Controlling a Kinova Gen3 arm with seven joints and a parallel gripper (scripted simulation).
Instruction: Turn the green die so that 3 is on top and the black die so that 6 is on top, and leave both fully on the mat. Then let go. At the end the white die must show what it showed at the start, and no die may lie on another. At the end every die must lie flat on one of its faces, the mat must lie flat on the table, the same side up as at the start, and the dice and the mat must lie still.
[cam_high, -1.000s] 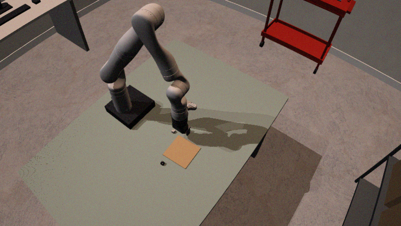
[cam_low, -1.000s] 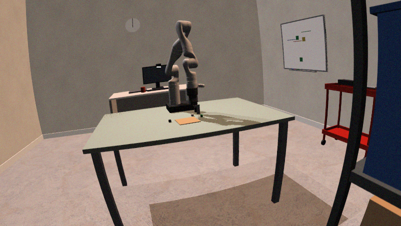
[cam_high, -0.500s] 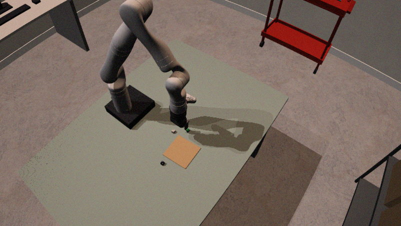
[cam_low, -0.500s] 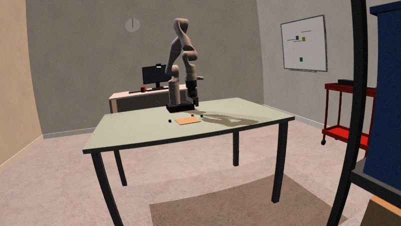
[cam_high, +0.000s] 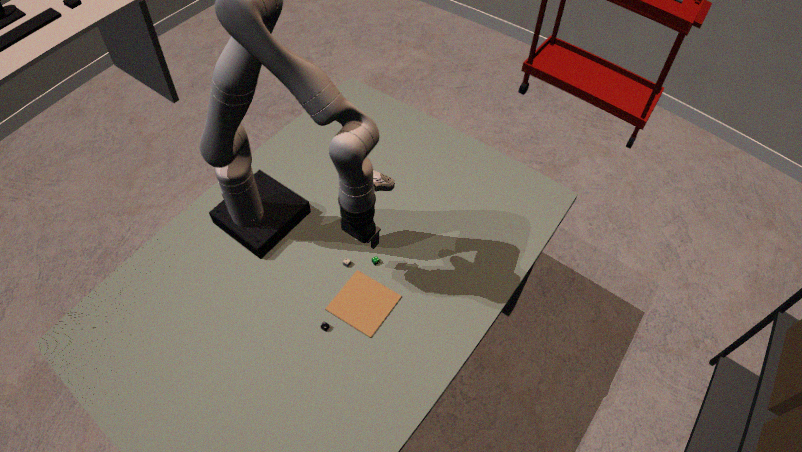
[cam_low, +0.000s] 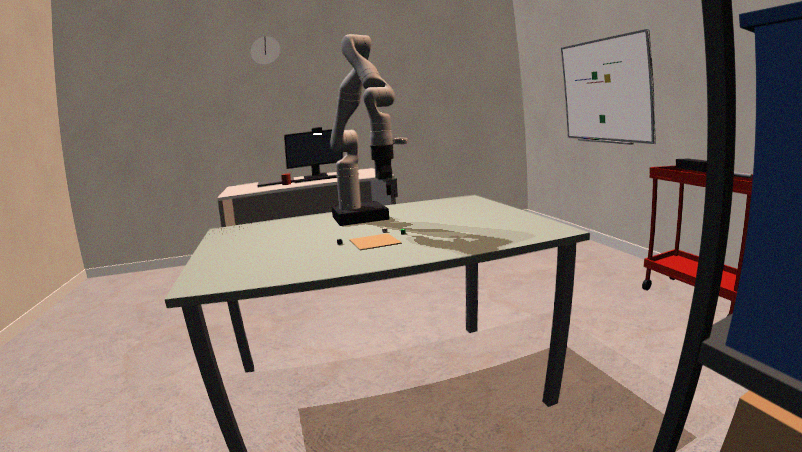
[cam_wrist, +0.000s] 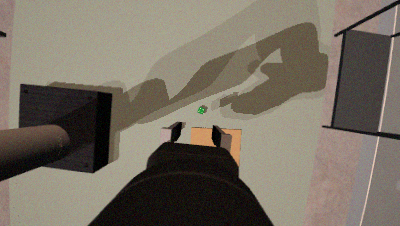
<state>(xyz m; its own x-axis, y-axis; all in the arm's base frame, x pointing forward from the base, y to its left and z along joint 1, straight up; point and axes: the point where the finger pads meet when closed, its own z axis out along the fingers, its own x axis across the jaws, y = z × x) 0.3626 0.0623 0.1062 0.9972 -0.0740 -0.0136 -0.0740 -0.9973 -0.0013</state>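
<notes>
Now: hand 15 cm above the green die, 3 cm to the right of it and 1 cm short of it. Also, from my hand: white die: 15 cm below, 5 cm behind, 2 cm to the right; black die: 20 cm to the right, 15 cm below, 1 cm ahead; orange mat: 15 cm below, 9 cm to the right, 5 cm ahead.
</notes>
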